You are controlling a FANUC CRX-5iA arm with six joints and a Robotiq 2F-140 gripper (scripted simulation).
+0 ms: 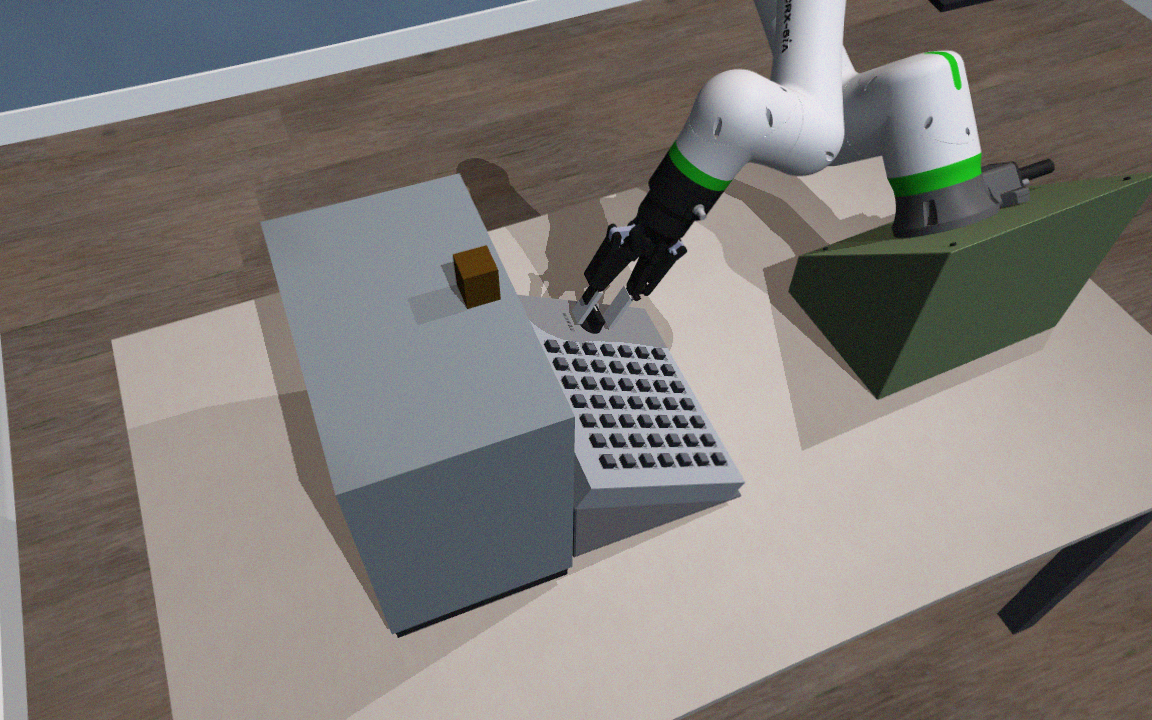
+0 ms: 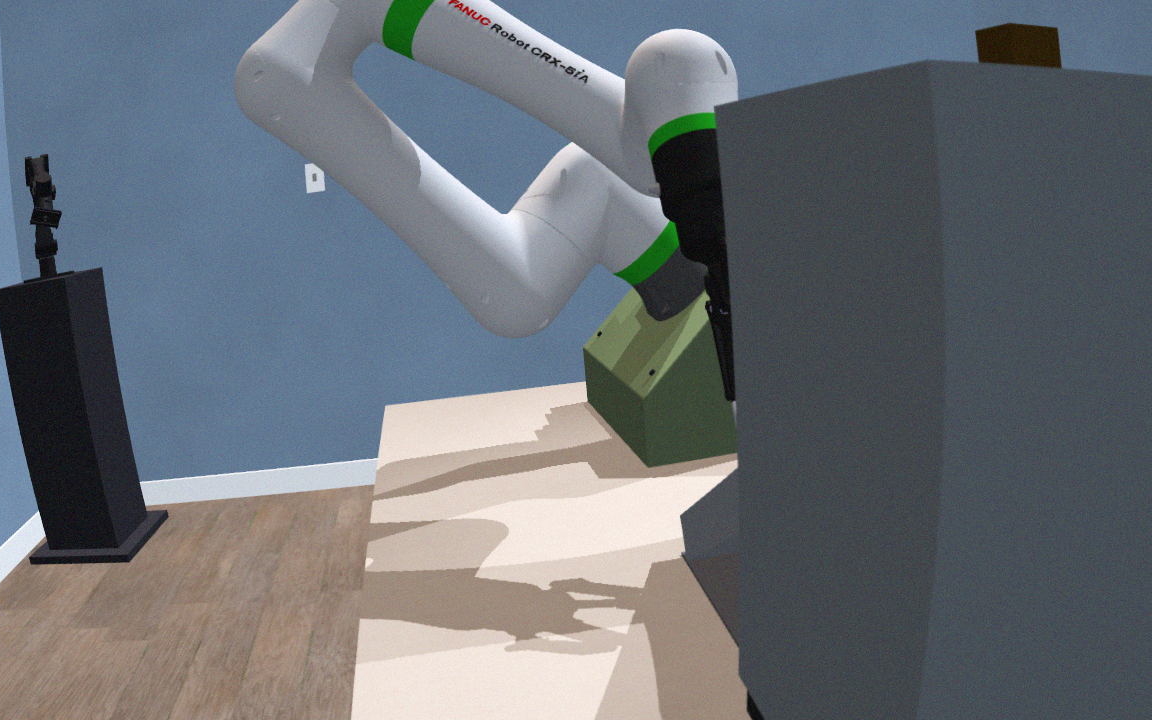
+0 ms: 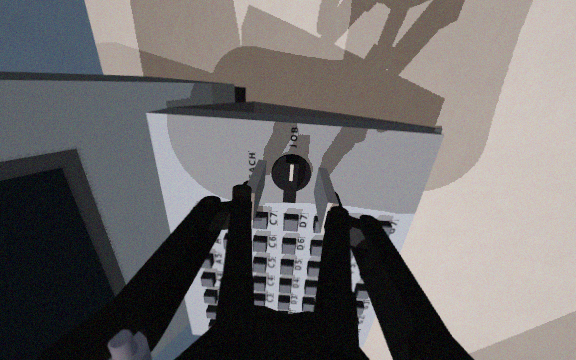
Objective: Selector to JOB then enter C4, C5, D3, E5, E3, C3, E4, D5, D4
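Right now my hand is 10 mm short of the selector knob and 20 mm above it. Also, from my hand: C5 key (40 mm ahead, 130 mm to the left, 20 mm below).
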